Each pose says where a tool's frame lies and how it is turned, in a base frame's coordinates. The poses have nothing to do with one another.
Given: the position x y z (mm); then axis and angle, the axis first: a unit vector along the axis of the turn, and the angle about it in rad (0 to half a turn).
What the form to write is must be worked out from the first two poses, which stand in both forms.
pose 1, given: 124.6 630.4 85.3 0.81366 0.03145 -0.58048 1.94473
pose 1, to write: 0.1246 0.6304 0.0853 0.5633 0.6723 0.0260 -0.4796
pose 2, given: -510.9 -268.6 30.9 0.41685 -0.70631 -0.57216 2.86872
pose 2, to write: -0.5109 -0.2686 0.0309 0.1360 0.4130 -0.6997 -0.5668
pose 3, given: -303.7 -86.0 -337.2 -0.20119 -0.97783 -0.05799 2.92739
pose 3, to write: -0.3037 -0.0860 -0.3372 0.1069 -0.2000 -0.9722 -0.0577
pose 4, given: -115.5 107.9 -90.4 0.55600 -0.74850 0.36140 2.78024
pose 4, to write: -0.1155 0.1079 -0.0904 0.1797 0.5470 -0.7363 0.3555
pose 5, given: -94.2 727.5 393.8 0.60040 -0.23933 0.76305 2.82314
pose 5, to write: -0.0942 0.7275 0.3938 0.1586 0.5928 -0.2363 0.7534
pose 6, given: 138.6 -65.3 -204.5 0.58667 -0.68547 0.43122 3.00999
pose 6, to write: 0.1386 -0.0653 -0.2045 0.0658 0.5854 -0.6840 0.4303
